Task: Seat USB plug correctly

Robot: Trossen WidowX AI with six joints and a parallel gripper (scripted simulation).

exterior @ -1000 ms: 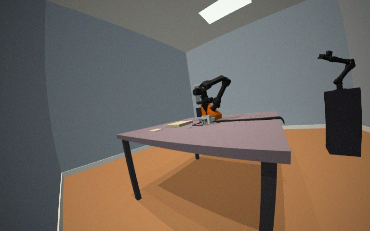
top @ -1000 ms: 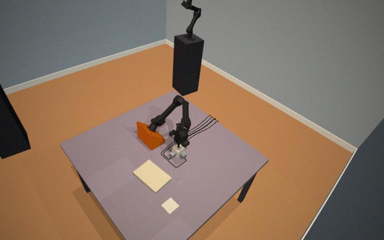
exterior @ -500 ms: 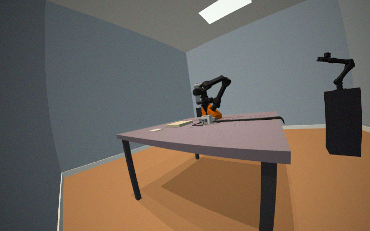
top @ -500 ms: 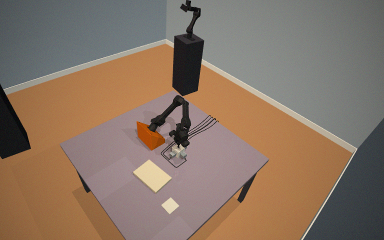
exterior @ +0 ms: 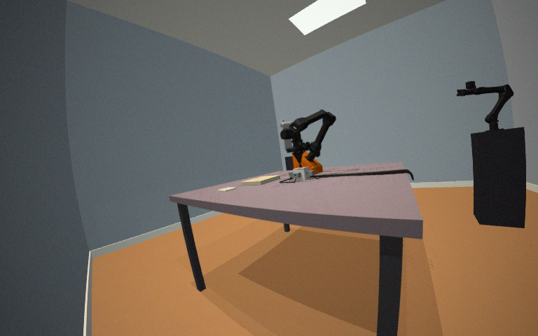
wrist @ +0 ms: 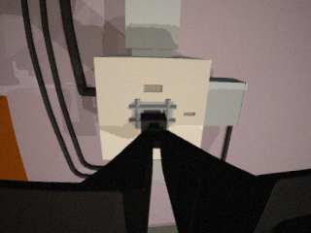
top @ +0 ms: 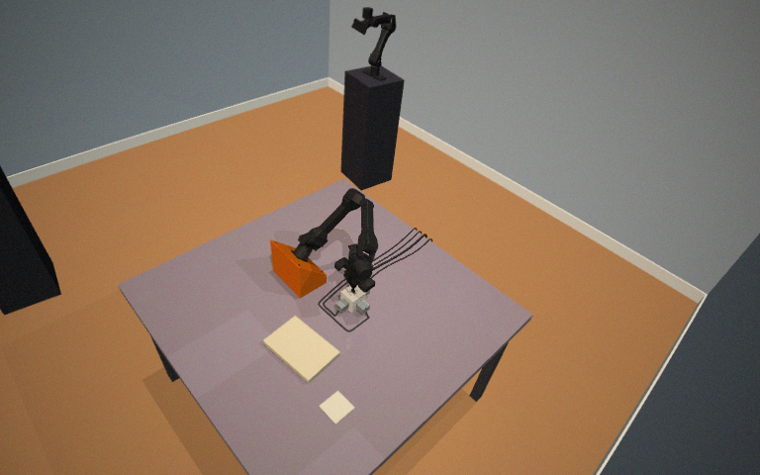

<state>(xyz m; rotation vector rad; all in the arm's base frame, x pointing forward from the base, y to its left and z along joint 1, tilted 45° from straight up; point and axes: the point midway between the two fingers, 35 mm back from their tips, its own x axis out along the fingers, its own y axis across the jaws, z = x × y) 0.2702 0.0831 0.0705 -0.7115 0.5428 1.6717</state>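
Right now the black USB plug is 2 cm below my gripper tip. Round my gripper tip: small beige square (37 cm ahead, 31 cm to the right, 10 cm below); beige slab (30 cm to the right, 9 cm below, 9 cm ahead).
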